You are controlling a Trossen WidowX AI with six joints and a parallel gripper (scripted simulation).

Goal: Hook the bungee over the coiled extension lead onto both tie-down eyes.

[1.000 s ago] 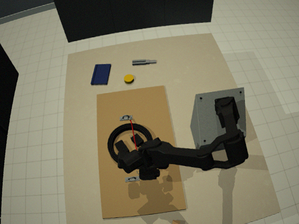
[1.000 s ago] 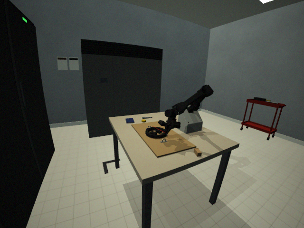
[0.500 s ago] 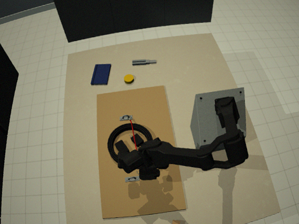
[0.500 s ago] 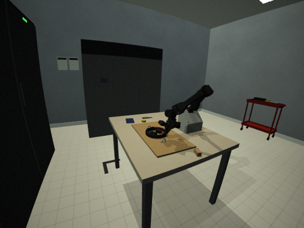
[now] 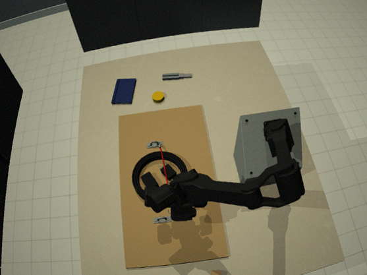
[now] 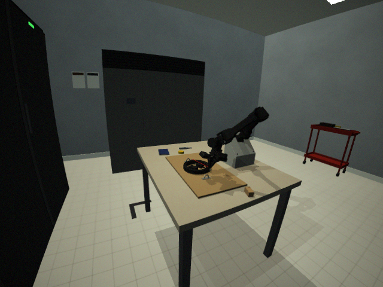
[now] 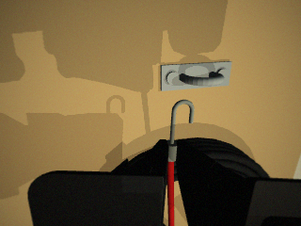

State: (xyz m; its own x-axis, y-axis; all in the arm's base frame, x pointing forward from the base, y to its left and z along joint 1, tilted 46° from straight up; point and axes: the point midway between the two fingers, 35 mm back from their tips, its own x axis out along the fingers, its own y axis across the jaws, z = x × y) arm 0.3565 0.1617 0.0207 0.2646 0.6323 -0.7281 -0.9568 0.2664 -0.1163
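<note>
Now: hand 30 mm short of the extension lead coil, 120 mm to the left of it and 70 mm above it. From my hand the other things lie so: small wooden block: 80 mm behind, 270 mm to the left, 80 mm below; board: 10 mm ahead, 120 mm to the right, 90 mm below; yellow disc: 10 mm behind, 500 mm to the right, 90 mm below.
</note>
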